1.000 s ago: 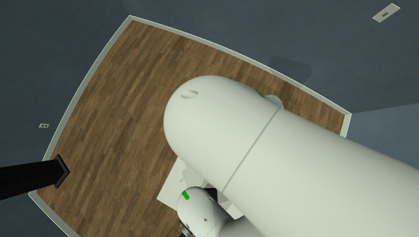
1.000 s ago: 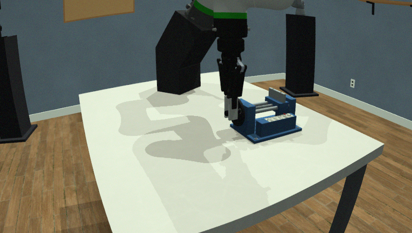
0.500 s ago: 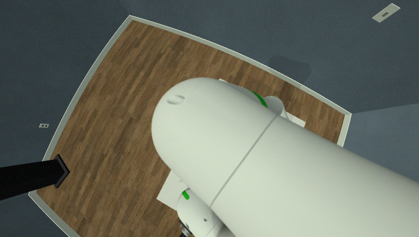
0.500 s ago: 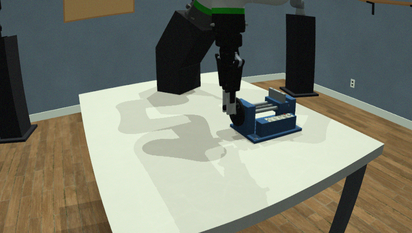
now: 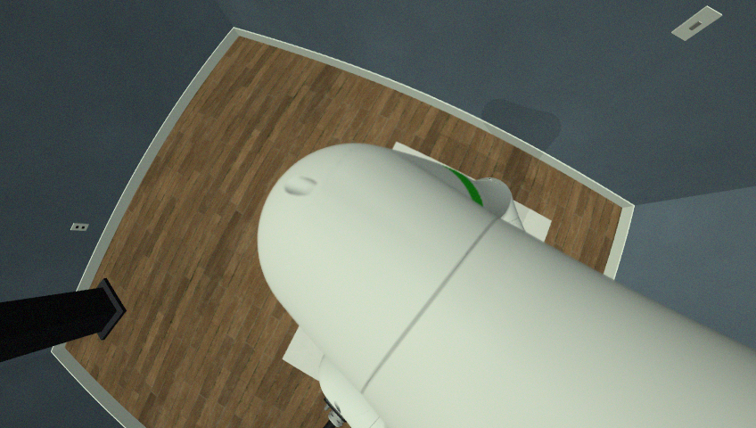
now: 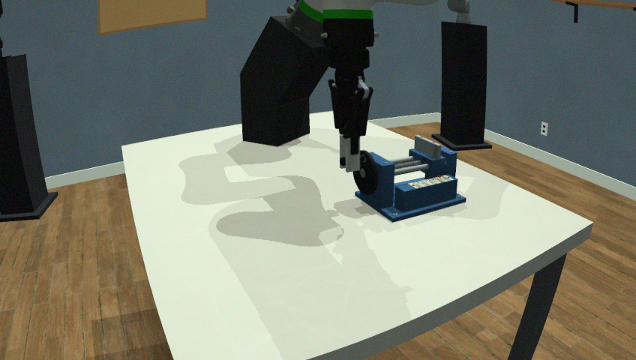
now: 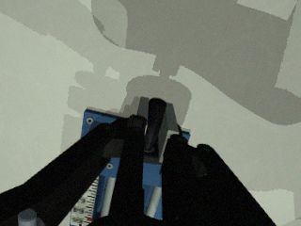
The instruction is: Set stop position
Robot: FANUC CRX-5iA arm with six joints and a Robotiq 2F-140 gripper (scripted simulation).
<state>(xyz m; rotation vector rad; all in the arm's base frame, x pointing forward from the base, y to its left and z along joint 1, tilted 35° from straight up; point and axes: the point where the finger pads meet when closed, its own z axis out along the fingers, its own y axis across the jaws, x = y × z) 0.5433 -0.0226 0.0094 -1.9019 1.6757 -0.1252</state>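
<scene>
My gripper is now 190 mm to the right of the stop block, 30 mm past it and 30 mm above it. From my hand the other things lie so: handwheel: 20 mm to the left, 20 mm below.
</scene>
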